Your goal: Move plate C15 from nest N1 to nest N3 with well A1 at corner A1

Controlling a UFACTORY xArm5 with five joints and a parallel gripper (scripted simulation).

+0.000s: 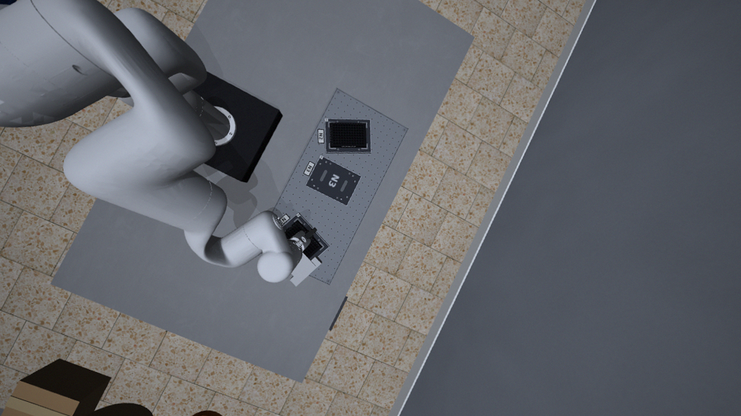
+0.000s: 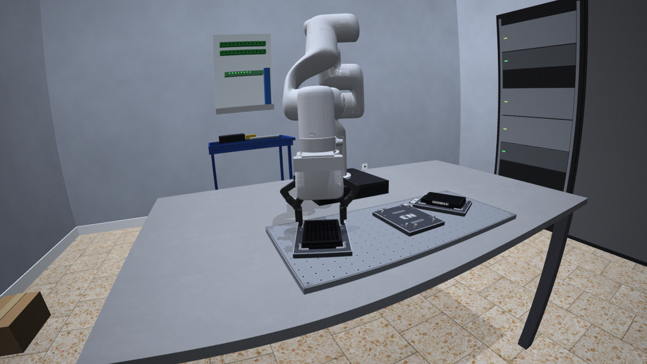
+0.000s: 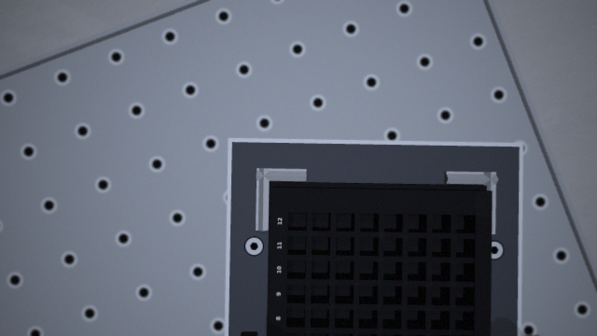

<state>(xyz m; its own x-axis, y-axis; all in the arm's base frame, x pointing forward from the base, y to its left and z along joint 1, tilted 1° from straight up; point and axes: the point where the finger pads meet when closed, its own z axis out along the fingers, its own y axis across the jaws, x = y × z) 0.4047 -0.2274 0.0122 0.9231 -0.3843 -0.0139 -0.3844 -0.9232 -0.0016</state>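
Right now the plate C15 is 30 mm below my hand. From my hand the other things lie so: nest N3: 240 mm to the left, 50 mm below, 10 mm ahead.
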